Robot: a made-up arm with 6 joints.
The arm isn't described. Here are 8 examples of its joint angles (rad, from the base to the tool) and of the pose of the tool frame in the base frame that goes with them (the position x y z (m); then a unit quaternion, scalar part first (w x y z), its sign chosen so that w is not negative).
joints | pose
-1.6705 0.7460 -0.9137 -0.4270 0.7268 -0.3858 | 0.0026 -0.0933 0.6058 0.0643 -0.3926 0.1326 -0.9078
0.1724 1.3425 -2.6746 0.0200 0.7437 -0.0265 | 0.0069 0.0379 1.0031 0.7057 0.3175 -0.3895 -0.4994
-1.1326 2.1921 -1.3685 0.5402 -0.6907 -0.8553 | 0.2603 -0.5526 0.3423 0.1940 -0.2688 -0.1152 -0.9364
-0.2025 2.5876 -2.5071 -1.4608 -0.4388 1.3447 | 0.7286 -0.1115 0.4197 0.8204 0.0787 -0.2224 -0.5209
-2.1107 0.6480 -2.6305 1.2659 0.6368 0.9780 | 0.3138 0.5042 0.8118 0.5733 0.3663 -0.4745 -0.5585
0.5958 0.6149 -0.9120 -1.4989 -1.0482 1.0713 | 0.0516 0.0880 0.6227 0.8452 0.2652 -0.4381 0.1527
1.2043 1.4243 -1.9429 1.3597 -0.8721 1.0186 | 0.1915 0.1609 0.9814 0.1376 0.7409 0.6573 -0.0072
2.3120 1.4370 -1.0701 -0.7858 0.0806 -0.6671 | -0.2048 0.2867 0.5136 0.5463 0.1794 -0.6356 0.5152
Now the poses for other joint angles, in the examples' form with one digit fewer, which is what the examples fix.
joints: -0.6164 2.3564 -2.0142 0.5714 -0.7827 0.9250
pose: 0.574 -0.403 0.560 0.248 0.700 -0.164 -0.650
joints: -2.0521 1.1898 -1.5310 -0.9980 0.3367 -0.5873
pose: -0.138 -0.193 0.763 0.151 0.727 -0.135 0.656
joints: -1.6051 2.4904 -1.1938 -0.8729 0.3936 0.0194
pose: -0.015 -0.392 0.094 0.312 -0.313 0.554 -0.705
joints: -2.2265 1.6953 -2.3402 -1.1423 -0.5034 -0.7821
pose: -0.218 -0.290 0.924 0.185 0.937 0.116 0.274
